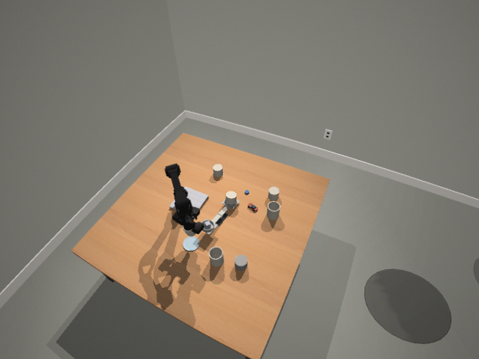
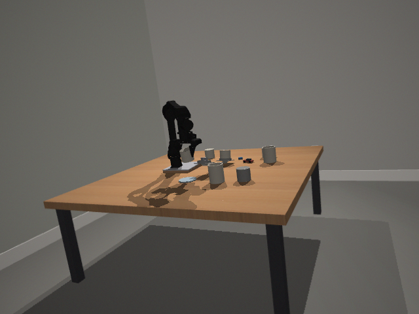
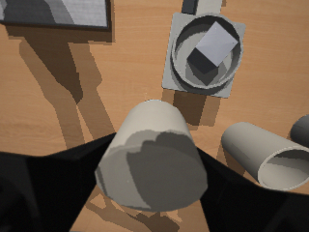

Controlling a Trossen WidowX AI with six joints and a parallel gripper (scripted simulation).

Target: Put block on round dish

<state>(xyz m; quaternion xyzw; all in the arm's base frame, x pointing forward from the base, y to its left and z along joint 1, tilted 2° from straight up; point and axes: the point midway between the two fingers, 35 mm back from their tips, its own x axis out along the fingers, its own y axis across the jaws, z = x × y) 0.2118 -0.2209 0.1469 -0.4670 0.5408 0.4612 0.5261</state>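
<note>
Right now the grey block is 6 cm ahead of my gripper tip, 9 cm to the left of it and 4 cm below it. From my gripper tip the other things lie so: balance: 8 cm ahead, 21 cm to the left, 10 cm below; round dish: 3 cm to the right, 12 cm below; red toy car: 24 cm ahead, 37 cm to the left, 11 cm below.
</note>
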